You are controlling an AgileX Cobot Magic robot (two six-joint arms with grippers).
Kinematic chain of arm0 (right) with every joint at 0, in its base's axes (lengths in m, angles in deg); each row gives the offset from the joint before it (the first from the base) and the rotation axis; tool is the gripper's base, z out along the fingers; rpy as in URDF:
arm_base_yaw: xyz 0 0 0.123 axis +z
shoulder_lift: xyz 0 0 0 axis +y
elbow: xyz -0.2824 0 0.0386 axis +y
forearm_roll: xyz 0.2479 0 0.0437 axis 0.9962 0 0.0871
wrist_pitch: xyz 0 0 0 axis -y
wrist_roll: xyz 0.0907 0 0.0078 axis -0.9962 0 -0.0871
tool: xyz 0 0 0 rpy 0 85 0
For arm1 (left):
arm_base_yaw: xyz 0 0 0.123 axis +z
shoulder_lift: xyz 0 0 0 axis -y
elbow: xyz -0.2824 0 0.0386 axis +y
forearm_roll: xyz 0.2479 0 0.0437 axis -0.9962 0 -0.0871
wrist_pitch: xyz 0 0 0 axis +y
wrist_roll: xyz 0.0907 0 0.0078 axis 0.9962 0 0.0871
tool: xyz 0 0 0 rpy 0 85 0
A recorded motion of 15 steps. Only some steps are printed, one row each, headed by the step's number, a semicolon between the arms.
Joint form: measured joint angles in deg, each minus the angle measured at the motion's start. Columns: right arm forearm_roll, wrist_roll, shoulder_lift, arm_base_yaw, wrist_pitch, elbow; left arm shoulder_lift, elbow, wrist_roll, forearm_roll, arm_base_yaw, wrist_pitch.
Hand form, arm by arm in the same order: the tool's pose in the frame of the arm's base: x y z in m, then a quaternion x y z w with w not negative. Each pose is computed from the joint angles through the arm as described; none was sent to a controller.
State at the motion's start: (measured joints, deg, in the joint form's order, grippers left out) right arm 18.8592 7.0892 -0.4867 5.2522 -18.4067 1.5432; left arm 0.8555 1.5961 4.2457 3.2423 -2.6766 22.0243
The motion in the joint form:
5: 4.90 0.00 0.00 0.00 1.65 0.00; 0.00 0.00 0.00 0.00 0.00 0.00
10: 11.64 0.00 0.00 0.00 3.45 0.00; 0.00 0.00 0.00 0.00 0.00 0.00
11: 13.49 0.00 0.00 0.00 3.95 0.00; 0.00 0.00 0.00 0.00 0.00 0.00
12: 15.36 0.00 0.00 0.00 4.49 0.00; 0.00 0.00 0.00 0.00 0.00 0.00
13: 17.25 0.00 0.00 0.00 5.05 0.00; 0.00 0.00 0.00 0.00 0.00 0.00
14: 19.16 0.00 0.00 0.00 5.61 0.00; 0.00 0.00 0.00 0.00 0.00 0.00
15: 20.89 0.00 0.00 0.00 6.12 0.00; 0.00 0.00 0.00 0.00 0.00 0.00
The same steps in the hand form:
5: 0.0533 0.0156 0.1802 0.03416 0.77300 0.15953 0.61307; 0.0520 -0.0044 0.1700 0.03384 0.80691 -0.01596 0.58948
10: 0.0537 0.0170 0.1841 0.07202 0.75665 0.20413 0.61695; 0.0520 -0.0044 0.1700 0.03384 0.80691 -0.01596 0.58948
11: 0.0538 0.0172 0.1851 0.08264 0.75172 0.21606 0.61759; 0.0520 -0.0044 0.1700 0.03384 0.80691 -0.01596 0.58948
12: 0.0540 0.0174 0.1862 0.09354 0.74638 0.22791 0.61824; 0.0520 -0.0044 0.1700 0.03384 0.80691 -0.01596 0.58948
13: 0.0541 0.0175 0.1874 0.10469 0.74073 0.23972 0.61878; 0.0520 -0.0044 0.1700 0.03384 0.80691 -0.01596 0.58948
14: 0.0542 0.0175 0.1885 0.11603 0.73488 0.25150 0.61906; 0.0520 -0.0044 0.1700 0.03384 0.80691 -0.01596 0.58948
15: 0.0543 0.0175 0.1895 0.12639 0.72941 0.26202 0.61914; 0.0520 -0.0044 0.1700 0.03384 0.80691 -0.01596 0.58948

